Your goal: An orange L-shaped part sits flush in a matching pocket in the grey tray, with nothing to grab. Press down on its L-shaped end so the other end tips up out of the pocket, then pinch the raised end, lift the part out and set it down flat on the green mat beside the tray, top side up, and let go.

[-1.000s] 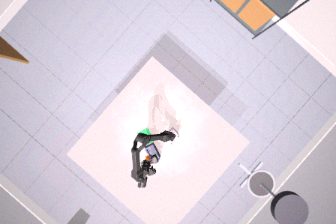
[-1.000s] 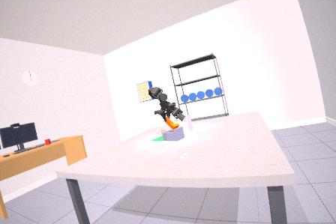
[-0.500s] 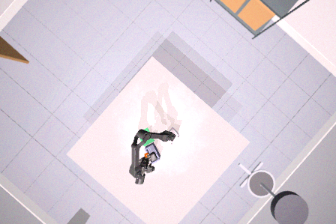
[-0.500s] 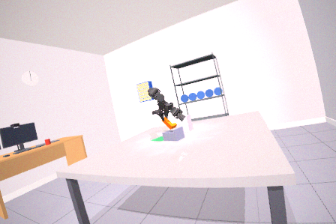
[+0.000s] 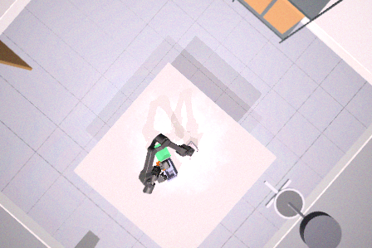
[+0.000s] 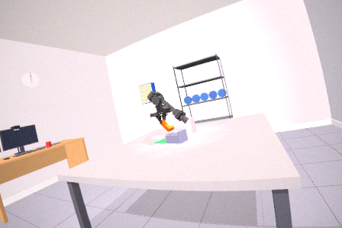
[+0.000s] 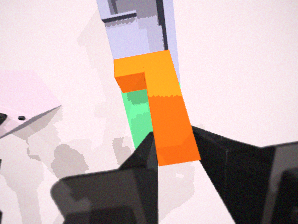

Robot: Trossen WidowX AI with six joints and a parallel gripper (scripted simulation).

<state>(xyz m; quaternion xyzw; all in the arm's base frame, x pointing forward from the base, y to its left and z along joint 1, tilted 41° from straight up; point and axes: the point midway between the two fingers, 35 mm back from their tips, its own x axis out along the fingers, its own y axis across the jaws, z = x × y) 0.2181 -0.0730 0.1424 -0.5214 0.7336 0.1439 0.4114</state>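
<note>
Right now the green mat is 170 mm below my gripper tip, 40 mm to the right of it and 30 mm behind it. The rest, counted from my gripper tip: orange L-shaped part (40 mm to the left, 30 mm below).
</note>
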